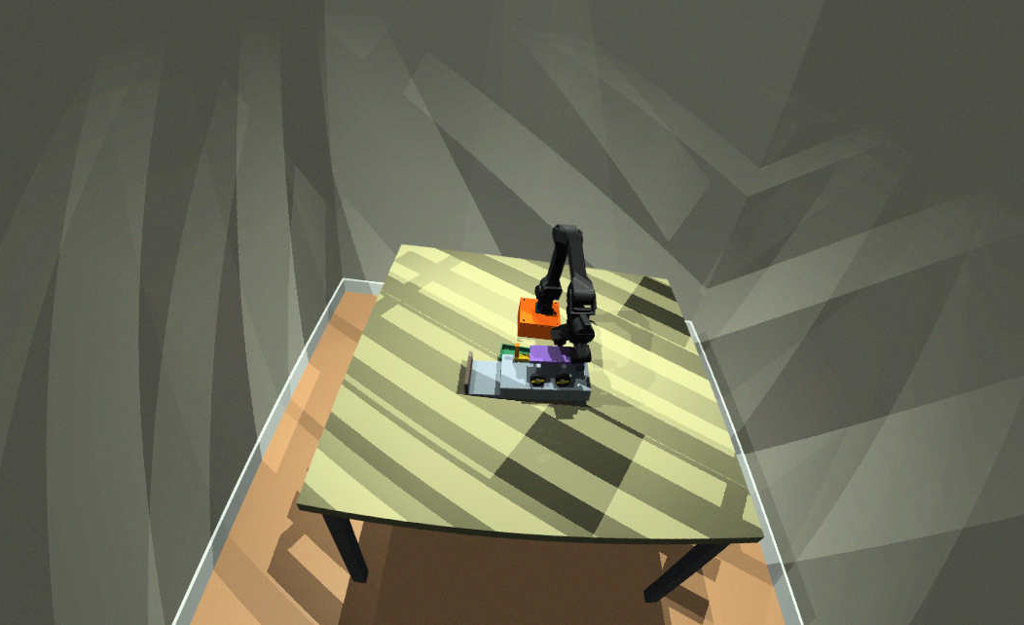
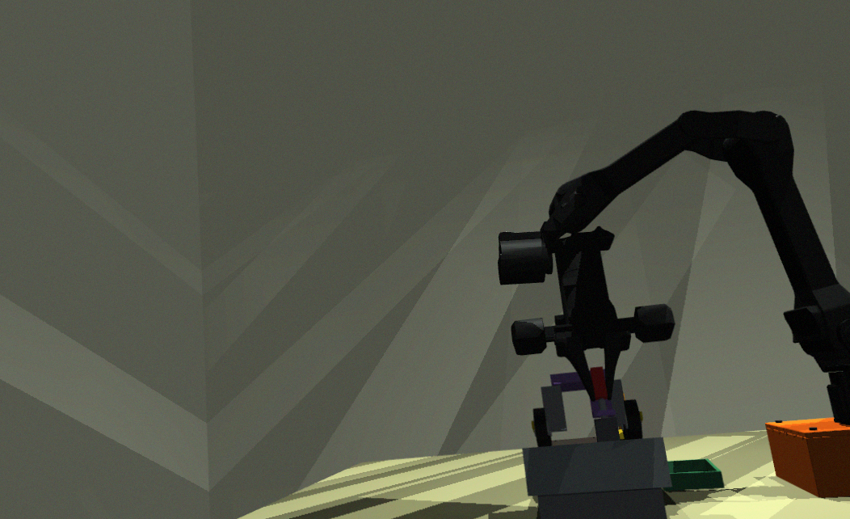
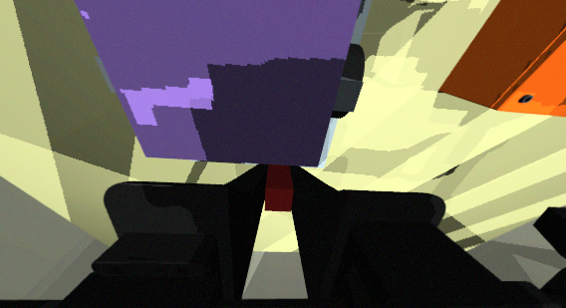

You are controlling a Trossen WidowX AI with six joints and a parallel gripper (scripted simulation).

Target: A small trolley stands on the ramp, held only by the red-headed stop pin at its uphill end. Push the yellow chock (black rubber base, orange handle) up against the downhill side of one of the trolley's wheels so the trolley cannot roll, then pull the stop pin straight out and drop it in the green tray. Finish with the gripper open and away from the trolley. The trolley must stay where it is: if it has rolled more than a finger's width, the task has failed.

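Right now the yellow chock is 18 cm to the right of my gripper tip, 4 cm below it and 3 cm behind it. Round my gripper tip: brown end wall 35 cm to the right, 10 cm below, 2 cm ahead; then trolley 9 cm to the right, 2 cm below, 2 cm ahead; then red-headed stop pin right at my gripper tip.
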